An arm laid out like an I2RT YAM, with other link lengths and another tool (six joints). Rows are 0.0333 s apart.
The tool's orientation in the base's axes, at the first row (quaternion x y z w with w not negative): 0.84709 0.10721 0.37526 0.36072
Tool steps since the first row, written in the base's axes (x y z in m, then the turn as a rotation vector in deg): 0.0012 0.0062 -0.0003 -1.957 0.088 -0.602; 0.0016 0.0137 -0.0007 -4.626 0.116 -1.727; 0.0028 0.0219 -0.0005 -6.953 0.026 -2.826; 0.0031 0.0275 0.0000 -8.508 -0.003 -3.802; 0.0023 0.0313 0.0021 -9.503 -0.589 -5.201; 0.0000 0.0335 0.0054 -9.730 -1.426 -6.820; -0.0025 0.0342 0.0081 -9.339 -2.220 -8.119
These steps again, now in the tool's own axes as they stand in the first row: 0.0035 -0.0048 -0.0023 -1.657 -0.305 -1.166; 0.0069 -0.0104 -0.0058 -4.129 -0.865 -2.569; 0.0116 -0.0163 -0.0094 -6.401 -1.354 -3.677; 0.0146 -0.0200 -0.0124 -8.041 -1.869 -4.324; 0.0169 -0.0212 -0.0159 -9.779 -2.328 -4.081; 0.0182 -0.0203 -0.0203 -11.219 -2.828 -3.057; 0.0183 -0.0187 -0.0236 -12.032 -3.192 -1.762
